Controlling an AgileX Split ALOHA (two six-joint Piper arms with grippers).
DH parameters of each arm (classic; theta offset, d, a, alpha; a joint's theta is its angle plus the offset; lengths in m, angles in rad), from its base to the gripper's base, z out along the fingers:
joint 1: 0 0.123 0 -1.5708
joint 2: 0.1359 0 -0.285 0
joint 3: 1.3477 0 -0.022 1.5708
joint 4: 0 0.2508 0 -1.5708
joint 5: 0 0 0.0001 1.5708
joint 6: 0 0.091 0 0
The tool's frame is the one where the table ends.
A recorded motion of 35 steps. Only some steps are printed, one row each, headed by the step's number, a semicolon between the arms.
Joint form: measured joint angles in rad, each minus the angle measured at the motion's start. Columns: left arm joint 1, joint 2, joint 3, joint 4, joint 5, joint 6; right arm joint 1, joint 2, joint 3, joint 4, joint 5, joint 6.
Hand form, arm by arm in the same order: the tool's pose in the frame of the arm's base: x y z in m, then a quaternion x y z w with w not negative. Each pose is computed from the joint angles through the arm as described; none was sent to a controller.
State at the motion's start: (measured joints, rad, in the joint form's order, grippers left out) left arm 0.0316 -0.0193 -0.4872 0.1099 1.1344 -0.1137; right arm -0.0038 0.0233 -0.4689 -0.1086 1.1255 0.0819
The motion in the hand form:
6: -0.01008 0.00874 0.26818 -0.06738 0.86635 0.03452 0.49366; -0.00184 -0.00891 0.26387 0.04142 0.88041 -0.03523 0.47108
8: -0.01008 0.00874 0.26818 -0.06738 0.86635 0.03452 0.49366; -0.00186 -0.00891 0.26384 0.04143 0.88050 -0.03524 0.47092
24: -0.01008 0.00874 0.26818 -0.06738 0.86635 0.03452 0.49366; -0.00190 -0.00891 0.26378 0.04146 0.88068 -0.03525 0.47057
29: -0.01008 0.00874 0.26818 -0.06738 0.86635 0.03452 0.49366; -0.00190 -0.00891 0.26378 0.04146 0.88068 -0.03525 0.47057
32: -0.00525 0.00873 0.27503 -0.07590 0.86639 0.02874 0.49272; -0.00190 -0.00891 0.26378 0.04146 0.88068 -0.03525 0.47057
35: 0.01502 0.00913 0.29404 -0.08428 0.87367 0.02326 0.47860; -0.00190 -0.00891 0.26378 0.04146 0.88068 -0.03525 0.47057
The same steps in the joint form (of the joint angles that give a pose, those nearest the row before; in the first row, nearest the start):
6: -0.0001 0.0000 0.0000 0.0001 0.0000 -0.0001; 0.0000 -0.0024 0.0000 0.0000 0.0020 0.0027
8: -0.0001 0.0000 0.0000 0.0001 0.0000 -0.0001; 0.0000 -0.0025 0.0000 0.0000 0.0024 0.0027
24: -0.0001 0.0000 0.0000 0.0001 0.0000 -0.0001; 0.0000 -0.0025 0.0000 0.0000 0.0032 0.0026
29: -0.0001 0.0000 0.0000 0.0001 0.0000 -0.0001; 0.0000 -0.0025 0.0000 0.0000 0.0032 0.0026
32: 0.0000 0.0402 -0.0186 -0.0010 -0.0187 -0.0221; 0.0000 -0.0025 0.0000 0.0000 0.0032 0.0026
35: -0.0001 0.1825 -0.0737 -0.0009 -0.0727 -0.0486; 0.0000 -0.0025 0.0000 0.0000 0.0032 0.0026

